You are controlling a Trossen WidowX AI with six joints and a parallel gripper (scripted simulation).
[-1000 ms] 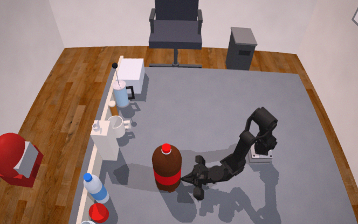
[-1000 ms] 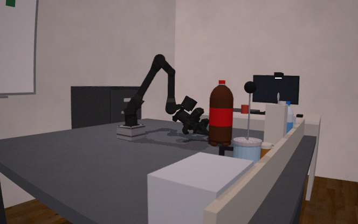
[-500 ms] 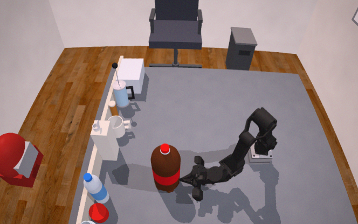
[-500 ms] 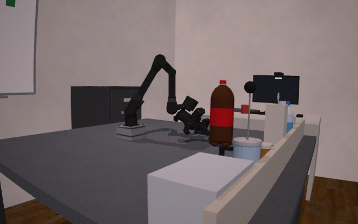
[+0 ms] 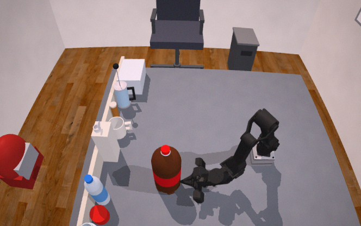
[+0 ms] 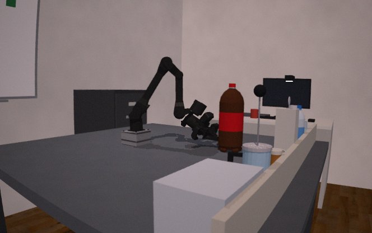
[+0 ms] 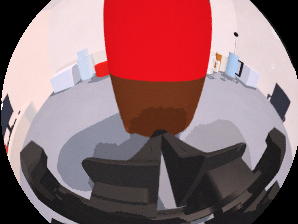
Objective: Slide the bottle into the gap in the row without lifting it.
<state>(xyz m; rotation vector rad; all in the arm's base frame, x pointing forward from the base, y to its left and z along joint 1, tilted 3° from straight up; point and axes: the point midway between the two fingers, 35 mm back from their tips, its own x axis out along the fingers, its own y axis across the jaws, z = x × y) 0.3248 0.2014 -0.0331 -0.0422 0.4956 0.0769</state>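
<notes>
Now: the brown cola bottle 100 mm above my hand and 80 mm ahead of it. From my hand the other things lie so: red cup (330 mm ahead, 210 mm to the left, 30 mm below); then low beige rail (430 mm ahead, 80 mm to the right); then water bottle (350 mm ahead, 140 mm to the left, 50 mm above).
</notes>
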